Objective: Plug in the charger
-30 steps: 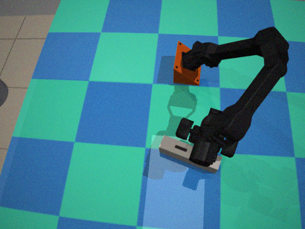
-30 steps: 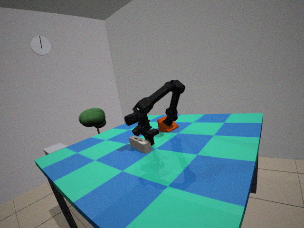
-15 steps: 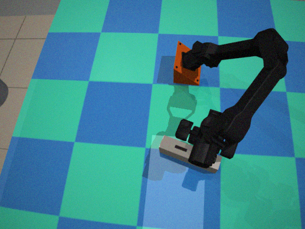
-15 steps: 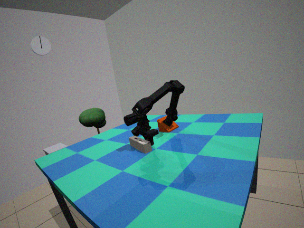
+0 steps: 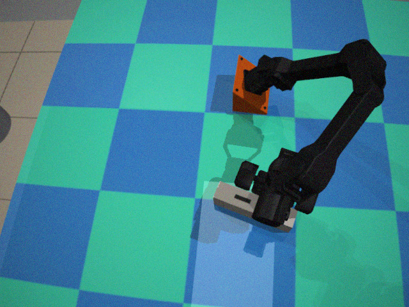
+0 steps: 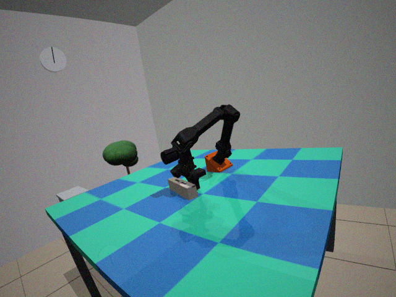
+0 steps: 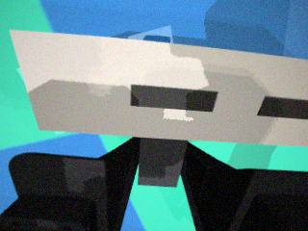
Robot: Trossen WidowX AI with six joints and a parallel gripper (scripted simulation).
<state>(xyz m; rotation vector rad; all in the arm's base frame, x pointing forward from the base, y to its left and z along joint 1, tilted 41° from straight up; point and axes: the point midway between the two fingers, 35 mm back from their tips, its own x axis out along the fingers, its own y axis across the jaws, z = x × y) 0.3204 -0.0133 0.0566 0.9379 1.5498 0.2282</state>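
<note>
Now: gripper tip 2 cm short of the black two-prong charger, 1 cm to the left of it and 1 cm below it.
</note>
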